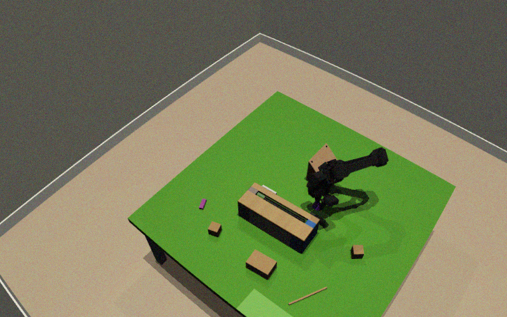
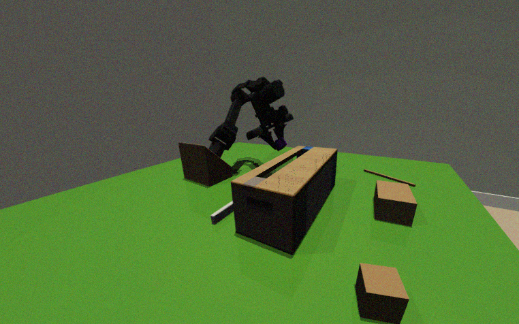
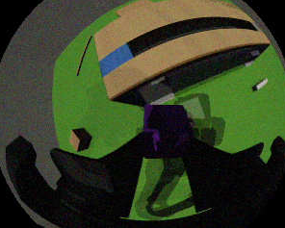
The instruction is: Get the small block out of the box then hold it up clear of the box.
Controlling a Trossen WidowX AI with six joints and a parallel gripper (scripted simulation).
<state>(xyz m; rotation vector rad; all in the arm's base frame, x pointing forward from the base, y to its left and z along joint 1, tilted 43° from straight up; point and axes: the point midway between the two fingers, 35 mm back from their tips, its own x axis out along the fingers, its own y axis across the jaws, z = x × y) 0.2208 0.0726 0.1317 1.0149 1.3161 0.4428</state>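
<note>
The purple block is 10 mm to the right of my gripper tip, 10 mm ahead of it and 10 mm above it. Round my gripper tip: long box: 130 mm to the right, 110 mm ahead, 60 mm below; thin stick: 330 mm ahead, 240 mm to the left, 120 mm below.
</note>
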